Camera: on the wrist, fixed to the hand. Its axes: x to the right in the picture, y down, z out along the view.
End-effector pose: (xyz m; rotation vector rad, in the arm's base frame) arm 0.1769 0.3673 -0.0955 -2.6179 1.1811 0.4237
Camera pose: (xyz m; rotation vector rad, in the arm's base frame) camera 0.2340 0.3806 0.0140 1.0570 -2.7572 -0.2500
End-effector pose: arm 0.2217 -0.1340 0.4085 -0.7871 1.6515 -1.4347
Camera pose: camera 0.1320 -0.0816 0.4766 0.7155 1.7073 -0.3152
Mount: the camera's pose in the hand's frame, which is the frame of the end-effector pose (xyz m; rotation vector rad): -0.0120 -0.0624 -0.1067 -0.0482 0.2734 1.5833
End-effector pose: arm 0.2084 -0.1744 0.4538 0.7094 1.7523 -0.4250
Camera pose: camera 0.0912 -0.1591 0.4920 1.8606 0.9368 0.8188
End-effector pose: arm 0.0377 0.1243 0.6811 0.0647 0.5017 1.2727
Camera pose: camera 0.0492 0.0699 0.5700 0.2860 0.6583 2.8668
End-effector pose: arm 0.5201 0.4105 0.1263 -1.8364 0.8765 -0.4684
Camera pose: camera 0.4640 0.3673 0.2284 -0.6436 2.1418 0.3417
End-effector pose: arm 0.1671 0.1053 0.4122 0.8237 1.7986 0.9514
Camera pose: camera 0.0646 0.0378 0.3936 -2.1209 -0.9710 -1.9850
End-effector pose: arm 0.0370 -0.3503 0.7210 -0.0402 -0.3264 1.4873
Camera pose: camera 0.1224 -0.3493 0.6308 -0.6598 -0.0479 2.9848
